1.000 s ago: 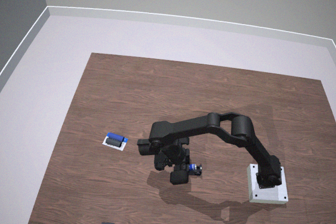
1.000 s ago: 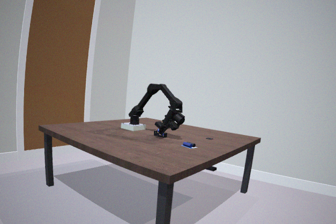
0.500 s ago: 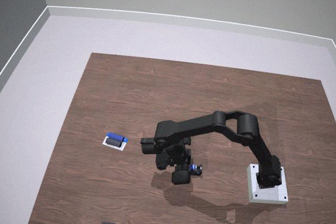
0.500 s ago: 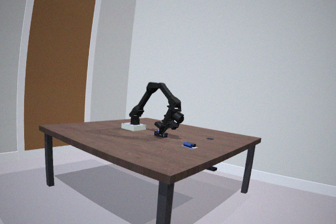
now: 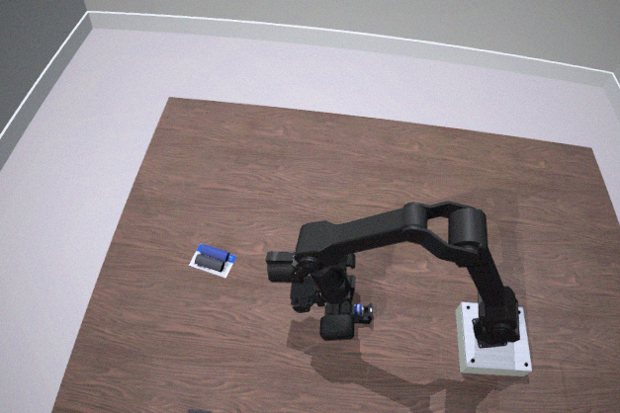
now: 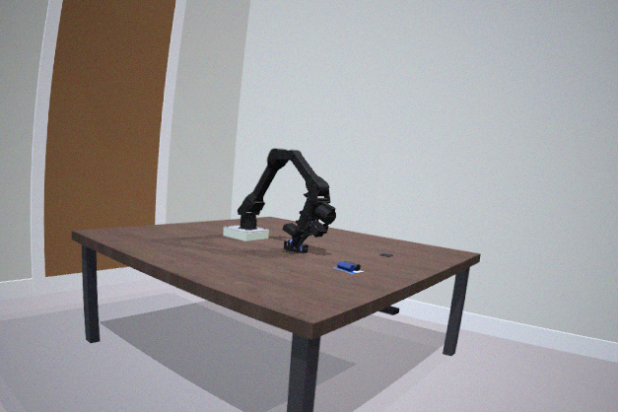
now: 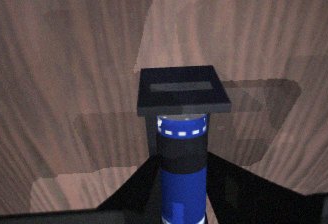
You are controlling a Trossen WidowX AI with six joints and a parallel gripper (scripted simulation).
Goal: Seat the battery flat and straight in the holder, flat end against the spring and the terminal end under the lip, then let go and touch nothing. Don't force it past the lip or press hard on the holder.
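The battery lies 10 mm above my gripper tip. Also, from my gripper tip: dark block 310 mm ahead, 200 mm to the left, 20 mm below; then white card 290 mm ahead, 150 mm to the right, 10 mm below.
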